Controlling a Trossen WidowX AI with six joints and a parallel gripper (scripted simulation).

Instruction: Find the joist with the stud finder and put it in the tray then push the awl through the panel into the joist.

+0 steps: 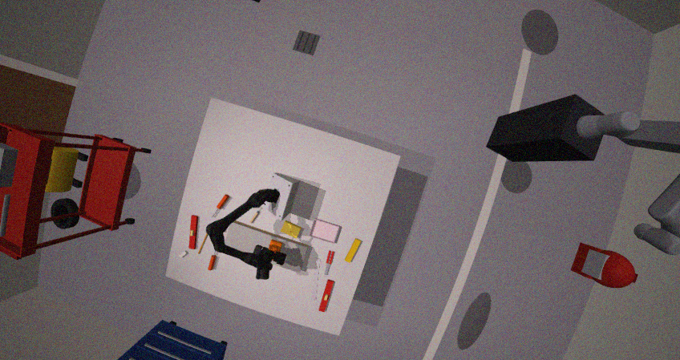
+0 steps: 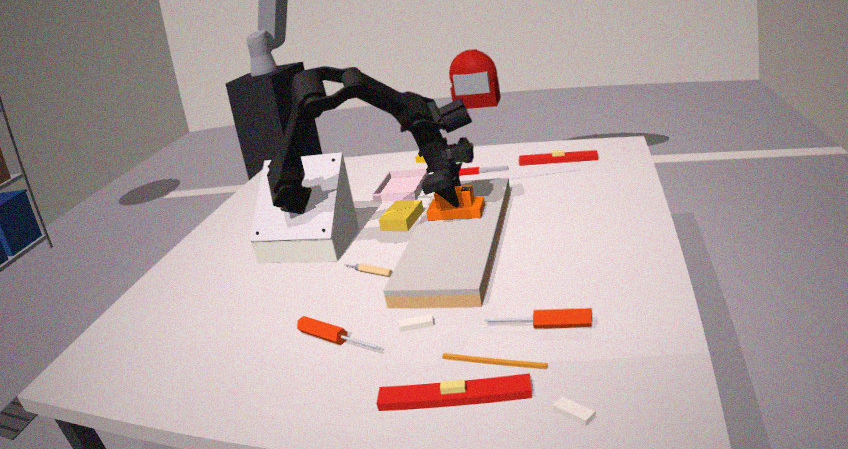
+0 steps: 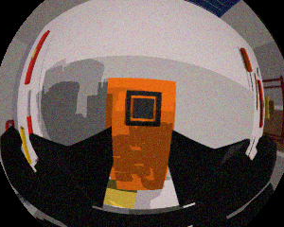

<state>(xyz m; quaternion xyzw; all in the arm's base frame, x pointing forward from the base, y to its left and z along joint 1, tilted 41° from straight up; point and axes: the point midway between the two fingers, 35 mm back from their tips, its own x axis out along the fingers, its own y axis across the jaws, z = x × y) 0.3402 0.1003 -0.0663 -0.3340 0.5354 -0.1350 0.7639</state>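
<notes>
My gripper tip is now 25 cm past the pink tray, 23 cm to the right of it and 5 cm above it. Also, from my gripper tip: yellow block 17 cm behind, 5 cm below, 3 cm to the left; then awl 21 cm to the right, 16 cm behind, 6 cm below; then stud finder 2 cm above, 1 cm ahead.
</notes>
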